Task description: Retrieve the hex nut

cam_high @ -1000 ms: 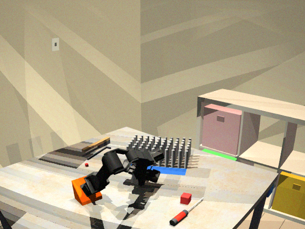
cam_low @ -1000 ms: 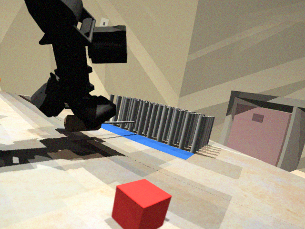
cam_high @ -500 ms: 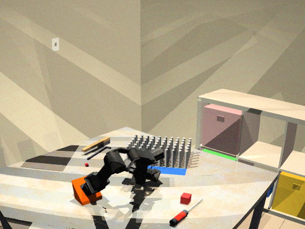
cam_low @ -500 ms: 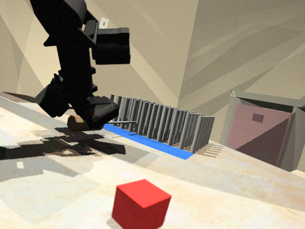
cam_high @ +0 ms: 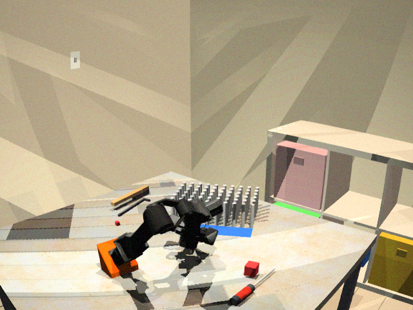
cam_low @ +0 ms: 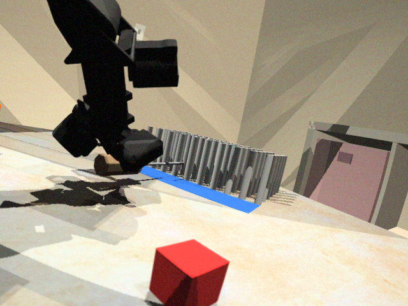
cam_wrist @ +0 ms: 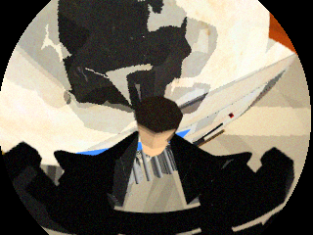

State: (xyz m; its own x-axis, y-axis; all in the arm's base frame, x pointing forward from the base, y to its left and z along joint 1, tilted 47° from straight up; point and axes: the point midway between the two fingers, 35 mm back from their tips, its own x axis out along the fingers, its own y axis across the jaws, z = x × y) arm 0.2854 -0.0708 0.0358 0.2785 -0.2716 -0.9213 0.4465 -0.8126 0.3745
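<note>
Right now my gripper tip is 16 cm short of the blue taped strip, 5 cm to the right of it and 4 cm above it. Also, from my gripper tip: hook tool: 9 cm ahead, 5 cm to the left, 1 cm below; tiny red cube: 10 cm behind, 36 cm to the left, 3 cm below; hex nut: 28 cm ahead, 16 cm to the left, 3 cm below.
</note>
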